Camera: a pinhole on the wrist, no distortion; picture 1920 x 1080 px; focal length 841.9 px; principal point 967.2 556.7 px. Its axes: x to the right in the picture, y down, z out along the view. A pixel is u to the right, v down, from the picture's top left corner.
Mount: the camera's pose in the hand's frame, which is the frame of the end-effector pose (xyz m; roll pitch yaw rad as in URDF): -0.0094 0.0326 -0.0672 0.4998 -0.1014 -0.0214
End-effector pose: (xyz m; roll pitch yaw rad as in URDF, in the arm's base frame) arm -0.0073 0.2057 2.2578 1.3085 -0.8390 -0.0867
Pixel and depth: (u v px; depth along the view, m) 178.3 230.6 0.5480
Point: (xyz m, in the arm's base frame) -0.1762 -0.1351 1.6188
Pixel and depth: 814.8 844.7 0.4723
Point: -0.1846 -0.1926 2.1892
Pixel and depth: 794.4 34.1 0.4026
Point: 0.1285 -0.0563 1.9492
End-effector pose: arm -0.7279 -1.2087 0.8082 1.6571 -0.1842 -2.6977
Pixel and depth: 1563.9 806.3 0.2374
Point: -0.9326 -1.0978 0.7943
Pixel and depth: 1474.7 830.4 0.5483
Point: -1.2030 -0.8575 0.7330
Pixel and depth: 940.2 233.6 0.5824
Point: -0.8613 -0.9470 0.3333
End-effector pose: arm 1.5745 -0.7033 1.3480 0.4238 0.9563 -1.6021
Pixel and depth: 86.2 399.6 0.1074
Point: 1.5439 -0.6195 1.4502
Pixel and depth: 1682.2 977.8 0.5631
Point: 1.3045 -1.3796 1.3388
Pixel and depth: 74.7 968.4 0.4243
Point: 1.4485 -0.6812 1.9533
